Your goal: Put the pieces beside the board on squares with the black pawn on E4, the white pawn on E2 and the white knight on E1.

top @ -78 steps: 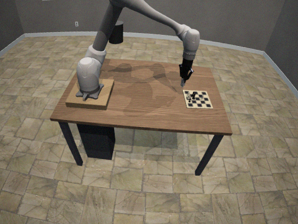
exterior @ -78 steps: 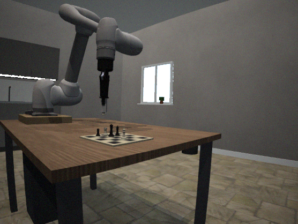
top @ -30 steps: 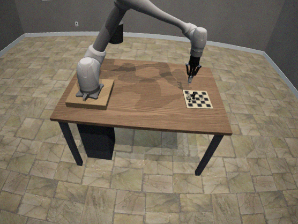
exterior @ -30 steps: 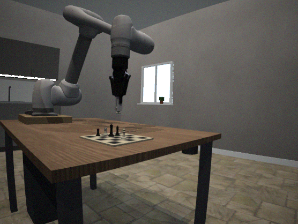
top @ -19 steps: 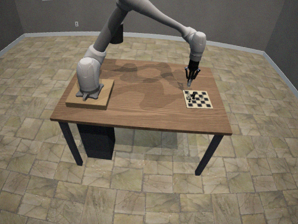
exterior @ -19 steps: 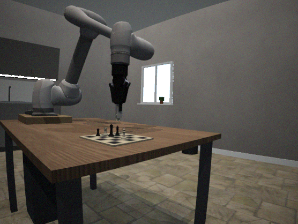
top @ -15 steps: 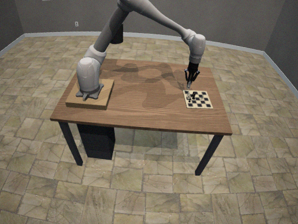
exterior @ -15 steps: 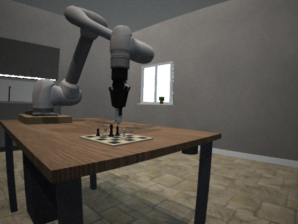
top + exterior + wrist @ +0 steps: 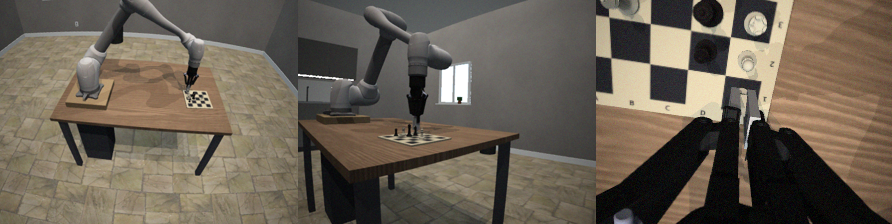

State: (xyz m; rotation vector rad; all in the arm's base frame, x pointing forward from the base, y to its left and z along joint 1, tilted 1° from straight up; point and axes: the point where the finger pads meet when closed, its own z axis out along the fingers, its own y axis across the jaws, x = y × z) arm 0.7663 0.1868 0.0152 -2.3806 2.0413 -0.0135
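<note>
Now: the white knight 3 cm below my hand. The rest, counted from my hand: white pawn: 4 cm to the right, 4 cm below, 1 cm ahead; then black pawn: 11 cm to the right, 4 cm below, 2 cm ahead; then chessboard: 9 cm ahead, 6 cm to the right, 5 cm below.
</note>
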